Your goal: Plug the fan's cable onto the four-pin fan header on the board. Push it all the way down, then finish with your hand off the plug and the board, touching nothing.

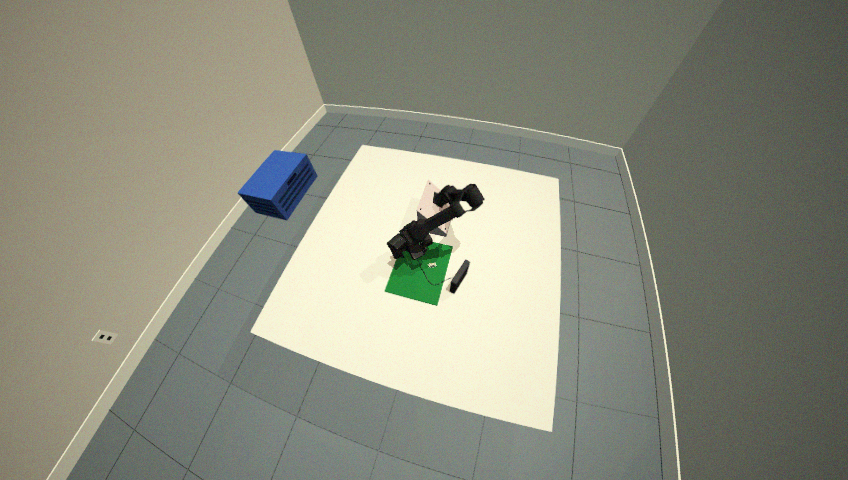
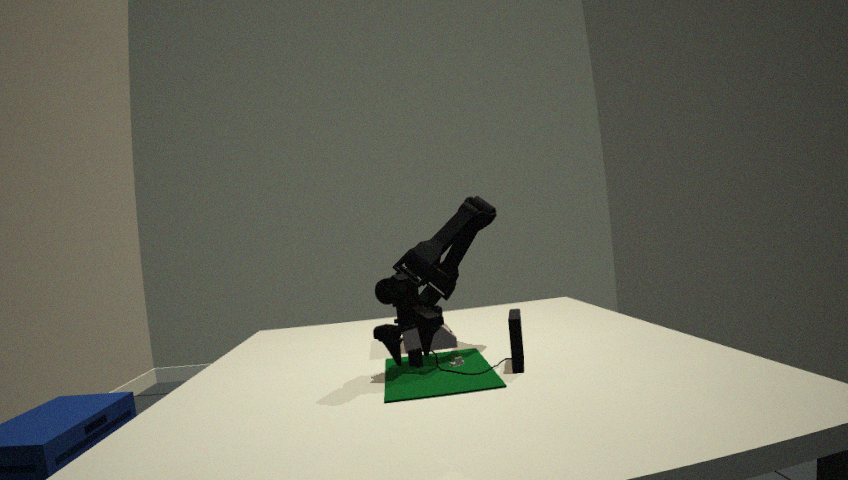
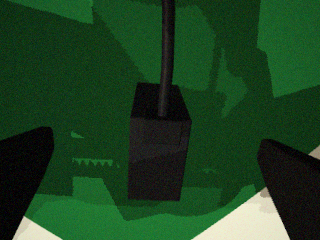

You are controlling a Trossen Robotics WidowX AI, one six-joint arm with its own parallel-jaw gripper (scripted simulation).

Labels:
same spot on green board: (image 3: 242, 77) = (image 1: 408, 262)

